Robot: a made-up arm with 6 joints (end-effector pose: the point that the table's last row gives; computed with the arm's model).
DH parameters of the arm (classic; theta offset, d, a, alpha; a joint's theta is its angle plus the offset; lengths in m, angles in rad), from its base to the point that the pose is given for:
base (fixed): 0 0.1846 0 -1.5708
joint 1: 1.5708 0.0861 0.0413 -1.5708
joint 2: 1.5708 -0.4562 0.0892 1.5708
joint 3: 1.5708 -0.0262 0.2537 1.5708
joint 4: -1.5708 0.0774 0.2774 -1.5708
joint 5: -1.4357 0 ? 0
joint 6: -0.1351 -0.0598 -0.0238 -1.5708
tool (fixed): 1.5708 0.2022 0 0
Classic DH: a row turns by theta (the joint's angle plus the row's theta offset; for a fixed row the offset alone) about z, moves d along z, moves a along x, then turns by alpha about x.
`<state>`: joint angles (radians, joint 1 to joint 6).
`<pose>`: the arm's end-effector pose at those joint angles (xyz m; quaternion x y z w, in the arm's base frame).
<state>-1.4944 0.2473 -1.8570 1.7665 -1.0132 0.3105</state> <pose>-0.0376 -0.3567 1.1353 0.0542 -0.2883 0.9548 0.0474</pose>
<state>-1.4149 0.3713 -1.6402 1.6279 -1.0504 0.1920</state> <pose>-0.0830 -0.3827 1.0758 0.0255 -0.2999 0.9378 0.1730</pose>
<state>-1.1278 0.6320 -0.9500 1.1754 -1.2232 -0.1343</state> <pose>-0.1115 -0.3141 0.8881 0.0905 -0.2790 0.7918 0.5358</pose>
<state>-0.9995 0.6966 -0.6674 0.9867 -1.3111 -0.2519</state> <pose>-0.0702 -0.2715 0.8065 0.1773 -0.2694 0.6981 0.6393</pose>
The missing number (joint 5, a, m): 0.2703
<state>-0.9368 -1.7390 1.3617 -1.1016 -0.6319 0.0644</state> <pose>0.2860 0.0052 0.0683 0.7595 0.5817 0.1353 0.2577</pose>
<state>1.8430 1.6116 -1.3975 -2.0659 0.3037 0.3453</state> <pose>-0.2744 -0.1990 -0.4319 0.3667 -0.1798 -0.4628 0.7868</pose>
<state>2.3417 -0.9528 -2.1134 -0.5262 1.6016 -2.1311</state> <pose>-0.0305 -0.3613 -0.4396 0.8417 0.4434 0.1891 0.2434</pose>
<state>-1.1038 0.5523 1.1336 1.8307 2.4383 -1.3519</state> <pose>0.6149 0.6872 0.3761 0.3094 0.4968 0.7684 0.2589</pose>
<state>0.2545 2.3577 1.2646 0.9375 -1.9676 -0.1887</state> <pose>0.2047 0.1043 0.0642 -0.2571 -0.0881 0.6539 0.7061</pose>
